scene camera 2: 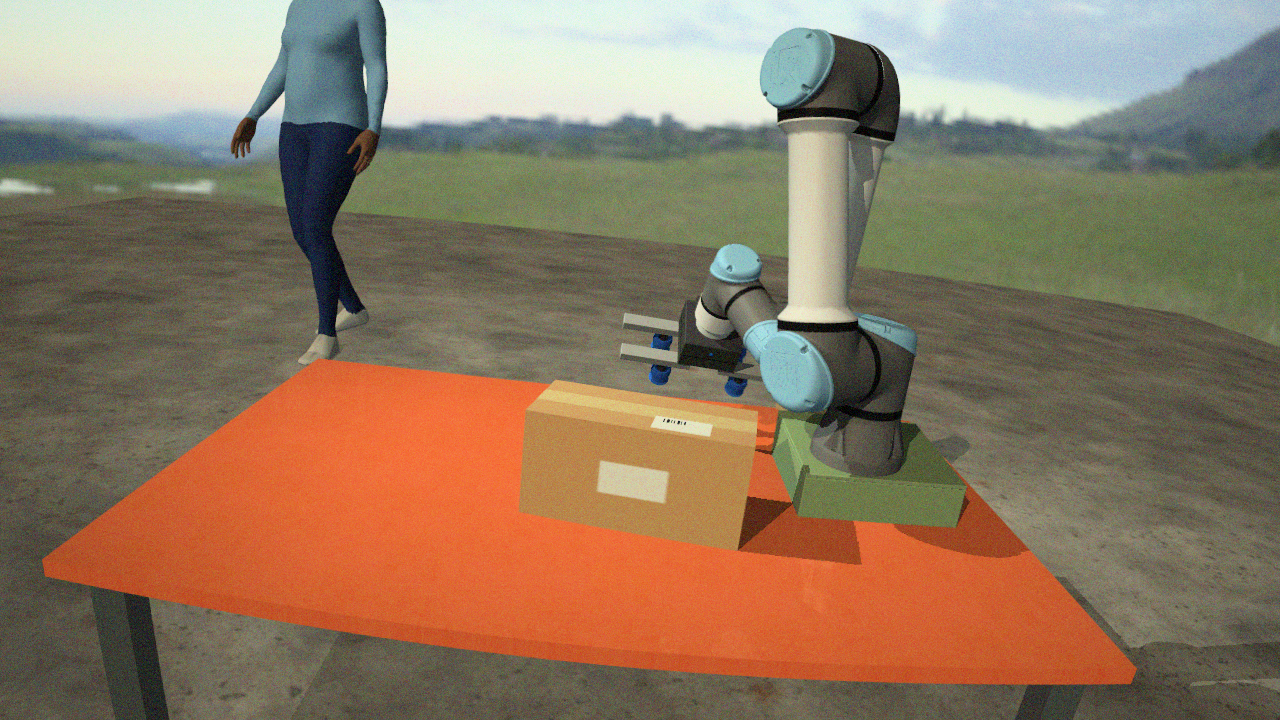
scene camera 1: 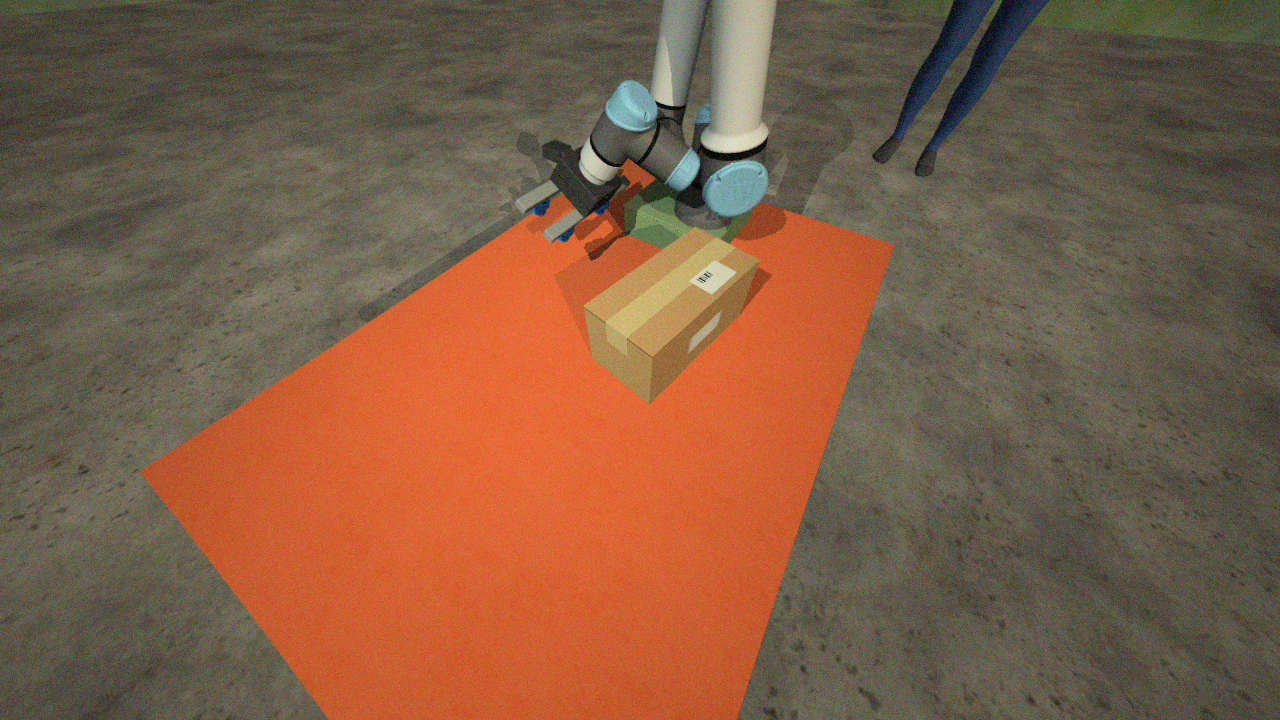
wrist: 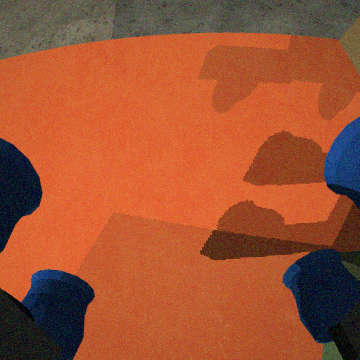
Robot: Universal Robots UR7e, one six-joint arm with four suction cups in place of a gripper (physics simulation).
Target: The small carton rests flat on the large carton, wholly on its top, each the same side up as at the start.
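Places are measured from the arm's base along level axes (x ahead, y left, z up), in metres.
Pixels of known places: hand, tool point: [scene camera 2: 696, 367] [scene camera 1: 569, 208] [wrist: 187, 239]; arm's base, link origin: [scene camera 2: 855, 456] [scene camera 1: 703, 211].
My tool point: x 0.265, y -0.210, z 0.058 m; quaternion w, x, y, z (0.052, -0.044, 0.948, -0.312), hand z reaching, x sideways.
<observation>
For each thing: its top centre in the pictures, then the offset to it from my tool point. "spot": a spot on its surface instead. Level surfaces: height alone.
- large carton, top centre: [scene camera 2: 647, 410] [scene camera 1: 677, 281] dz +0.020, dx +0.078, dy +0.338 m
- small carton, surface spot: [wrist: 353, 46] spot: dz -0.120, dx -0.203, dy -0.223 m
- table, surface height: dz -0.135 m
The large carton [scene camera 1: 631, 362] [scene camera 2: 563, 474] stands upright on the orange table, tape strip and barcode label on top; nothing rests on it. In the wrist view, a tan corner at the upper right edge looks like part of the small carton [wrist: 353, 46], at the table's far edge; the small carton is hidden behind the arm and tool in both scene views. My gripper [scene camera 1: 572, 214] [scene camera 2: 698, 362] hangs above the table's back edge, behind the large carton and apart from it. Its blue suction cups hold nothing. How near they are to the small carton is hard to tell.
The arm's green base block [scene camera 1: 646, 219] [scene camera 2: 881, 501] stands on the table [scene camera 1: 429, 501] [scene camera 2: 358, 555] beside the large carton. A person [scene camera 1: 948, 85] [scene camera 2: 326, 170] is on the ground beyond the table. Tool shadows fall on the table in the wrist view.
</observation>
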